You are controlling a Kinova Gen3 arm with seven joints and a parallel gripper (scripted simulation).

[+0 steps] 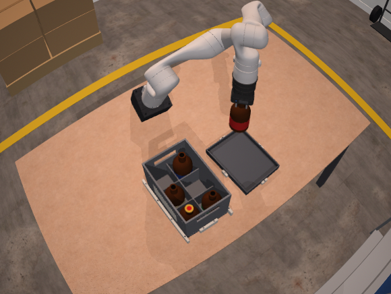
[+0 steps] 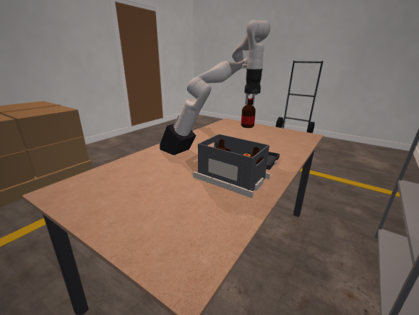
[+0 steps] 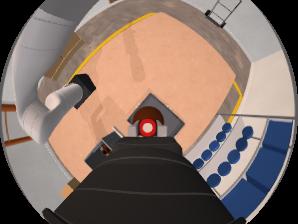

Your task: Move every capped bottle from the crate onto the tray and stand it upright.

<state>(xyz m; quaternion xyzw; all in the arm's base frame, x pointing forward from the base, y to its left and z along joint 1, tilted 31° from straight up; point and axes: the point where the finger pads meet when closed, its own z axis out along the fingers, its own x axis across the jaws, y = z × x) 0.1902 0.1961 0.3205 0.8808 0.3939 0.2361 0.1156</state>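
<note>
Right now the bottle is 6 cm below my hand. Also, from my hand: dark tray (31 cm below, 5 cm ahead, 1 cm to the left); dark grey crate (27 cm to the right, 24 cm below, 7 cm ahead).
</note>
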